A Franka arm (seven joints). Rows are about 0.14 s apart.
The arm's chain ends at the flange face. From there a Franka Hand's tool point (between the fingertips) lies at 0.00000 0.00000 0.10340 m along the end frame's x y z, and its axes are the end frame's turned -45 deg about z.
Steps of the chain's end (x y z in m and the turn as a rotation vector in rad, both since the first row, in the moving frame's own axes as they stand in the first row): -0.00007, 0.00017, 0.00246, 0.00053, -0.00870, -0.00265; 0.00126, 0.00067, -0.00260, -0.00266, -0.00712, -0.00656; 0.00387, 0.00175, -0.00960, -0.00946, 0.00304, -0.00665; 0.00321, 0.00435, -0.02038, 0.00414, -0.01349, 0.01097; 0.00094, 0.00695, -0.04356, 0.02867, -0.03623, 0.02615; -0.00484, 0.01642, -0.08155, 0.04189, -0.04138, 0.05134
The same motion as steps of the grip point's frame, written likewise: -0.00077, -0.00060, 0.00246, 0.00653, -0.00578, -0.00265; -0.00030, 0.00104, -0.00260, 0.00315, -0.00692, -0.00656; 0.00103, 0.00489, -0.00961, -0.00884, -0.00454, -0.00665; -0.00148, 0.00405, -0.02039, 0.01247, -0.00661, 0.01097; -0.00474, 0.00083, -0.04367, 0.04589, -0.00535, 0.02615; -0.01484, 0.00211, -0.08173, 0.05888, 0.00036, 0.05134
